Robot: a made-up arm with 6 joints.
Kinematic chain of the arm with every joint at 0, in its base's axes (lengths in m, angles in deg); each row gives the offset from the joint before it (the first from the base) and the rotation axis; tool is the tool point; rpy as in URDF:
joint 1: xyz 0 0 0.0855 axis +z
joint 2: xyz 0 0 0 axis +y
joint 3: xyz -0.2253 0 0.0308 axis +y
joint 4: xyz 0.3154 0 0.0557 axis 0.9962 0 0.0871
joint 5: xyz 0 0 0 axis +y
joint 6: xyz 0.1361 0 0.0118 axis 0.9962 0 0.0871
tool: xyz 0 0 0 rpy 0 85 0
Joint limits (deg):
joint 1: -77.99..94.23
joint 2: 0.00..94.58
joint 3: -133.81..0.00
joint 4: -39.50..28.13
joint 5: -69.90..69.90
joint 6: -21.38..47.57
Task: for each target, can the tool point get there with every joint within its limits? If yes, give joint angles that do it. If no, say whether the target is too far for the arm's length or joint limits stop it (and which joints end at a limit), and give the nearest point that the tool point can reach.
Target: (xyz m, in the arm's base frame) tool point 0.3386 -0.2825 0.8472
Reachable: no: too far | nearest point 0.2530 -0.2111 0.6665 | short by 0.212 m
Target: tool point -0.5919 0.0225 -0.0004
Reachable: no: joint limits stop it (at a limit: joint 2, joint 3, joint 5) | nearest point -0.6033 0.0229 0.2398 | short by 0.240 m
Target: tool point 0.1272 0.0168 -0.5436
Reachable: no: joint limits stop it (at a limit: joint 2, joint 3) | nearest point 0.0908 0.0120 -0.1472 | short by 0.398 m
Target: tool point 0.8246 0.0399 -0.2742
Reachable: no: too far | nearest point 0.4139 0.0200 0.0337 | short by 0.514 m
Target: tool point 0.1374 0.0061 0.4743
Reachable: yes | joints 6.70 16.81 -42.43 11.27 -21.96 -15.77
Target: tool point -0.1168 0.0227 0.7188
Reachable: yes | joints -2.31 44.12 -119.04 -31.60 -14.56 40.41
